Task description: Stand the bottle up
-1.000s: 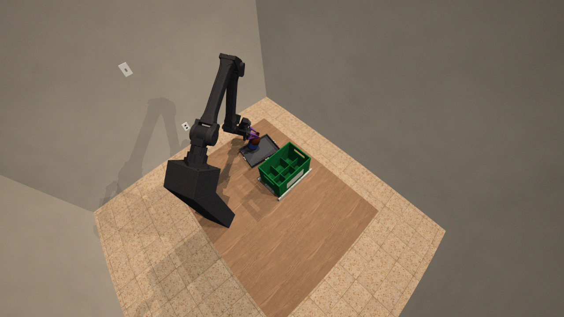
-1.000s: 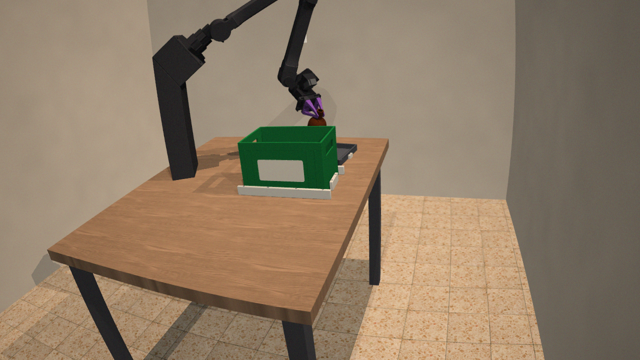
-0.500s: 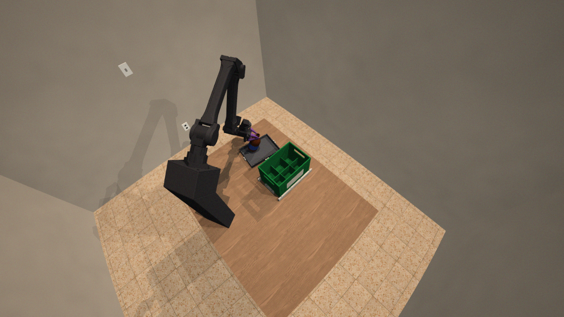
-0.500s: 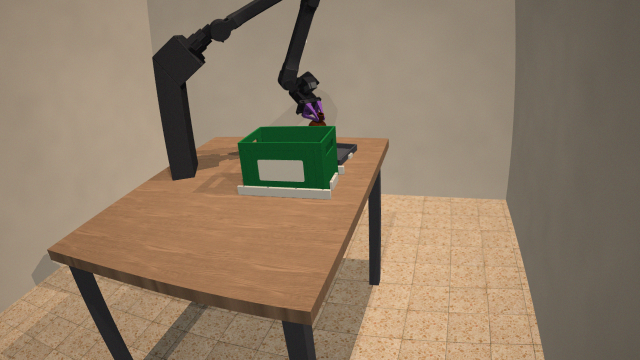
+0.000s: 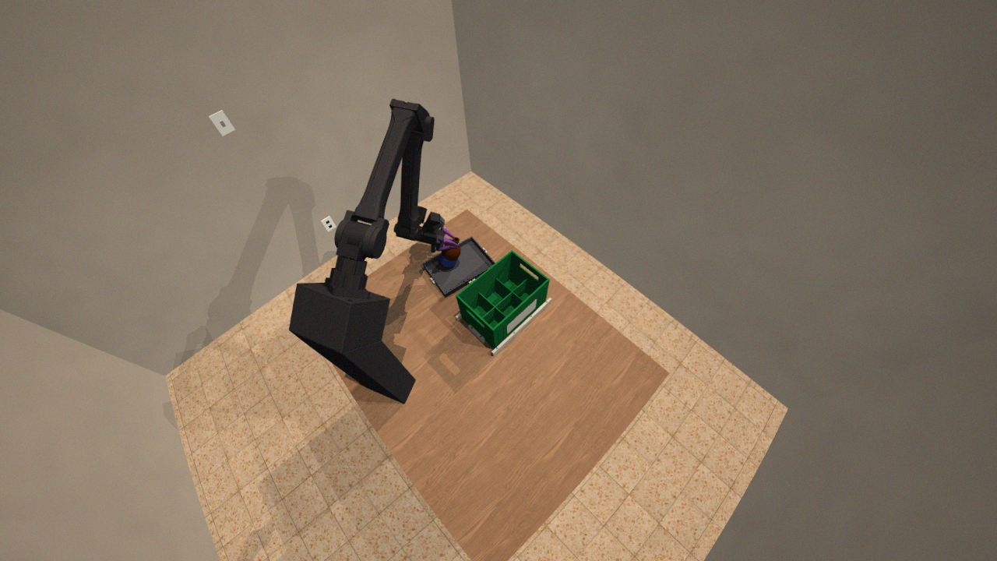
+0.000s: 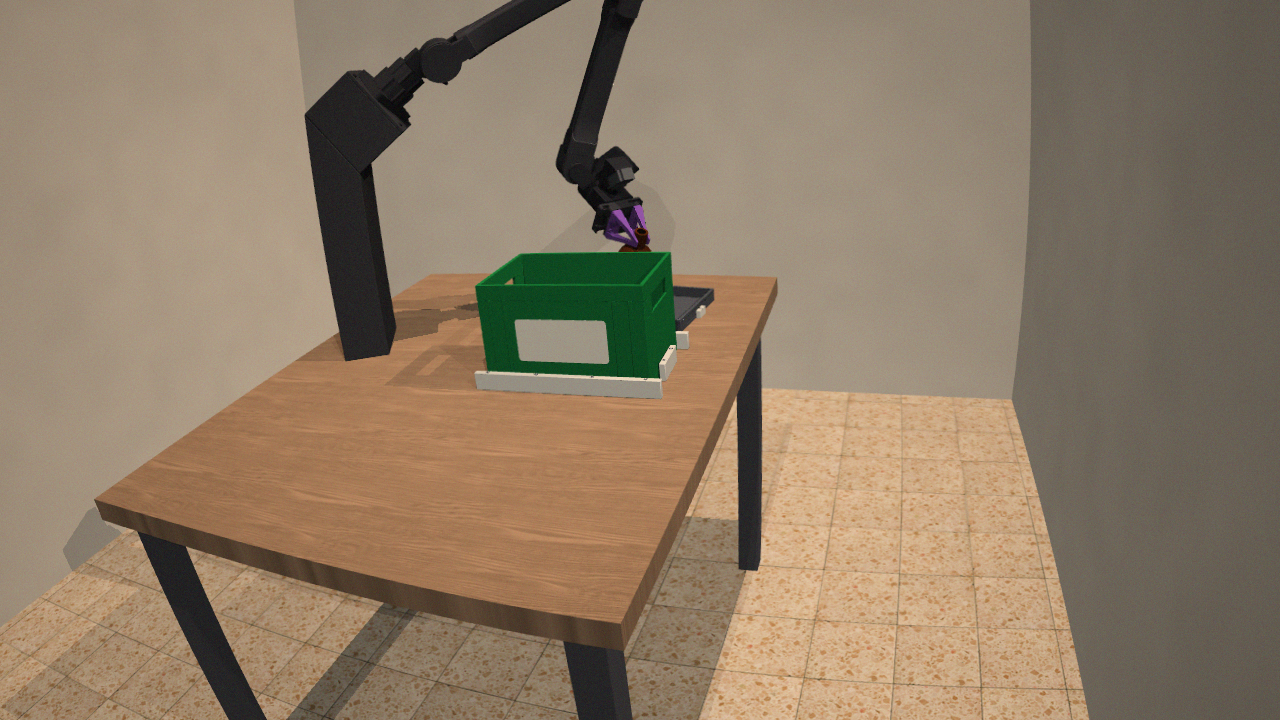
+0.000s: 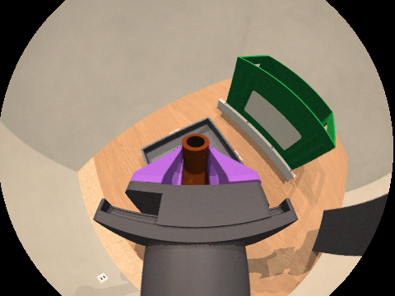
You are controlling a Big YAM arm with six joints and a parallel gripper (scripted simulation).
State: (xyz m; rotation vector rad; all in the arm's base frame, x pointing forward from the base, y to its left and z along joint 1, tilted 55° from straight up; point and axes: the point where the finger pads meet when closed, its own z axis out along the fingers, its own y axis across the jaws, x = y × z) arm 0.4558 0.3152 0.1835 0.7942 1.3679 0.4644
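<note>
Right now my hand is 5 cm above the brown bottle and 3 cm past it. The rest, counted from my hand: green crate (27 cm to the right, 11 cm ahead, 6 cm below); tray (13 cm below, 1 cm to the right, 1 cm behind).
</note>
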